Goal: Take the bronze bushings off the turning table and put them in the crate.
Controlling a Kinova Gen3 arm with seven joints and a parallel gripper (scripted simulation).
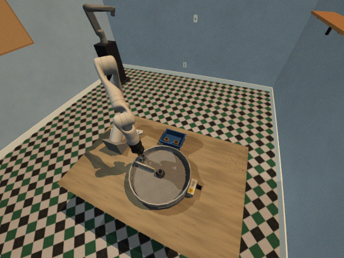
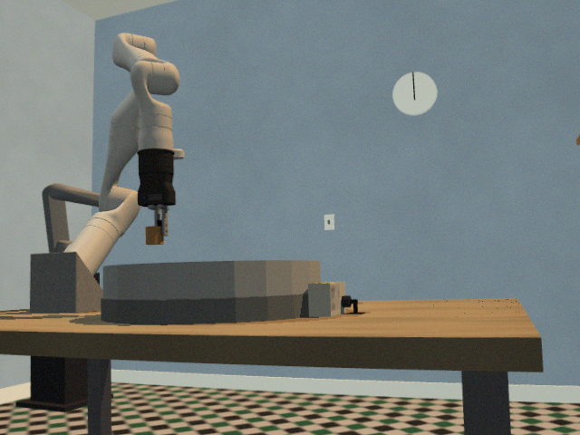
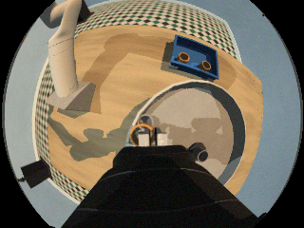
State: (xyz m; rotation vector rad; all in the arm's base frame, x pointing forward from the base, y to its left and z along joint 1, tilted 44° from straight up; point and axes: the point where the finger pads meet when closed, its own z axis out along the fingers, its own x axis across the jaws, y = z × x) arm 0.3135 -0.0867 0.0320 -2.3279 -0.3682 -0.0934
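My hand is 29 cm to the right of the blue crate, 16 cm above it and 9 cm short of it. Round my hand: grey turning table: 16 cm ahead, 13 cm below, 4 cm to the right.
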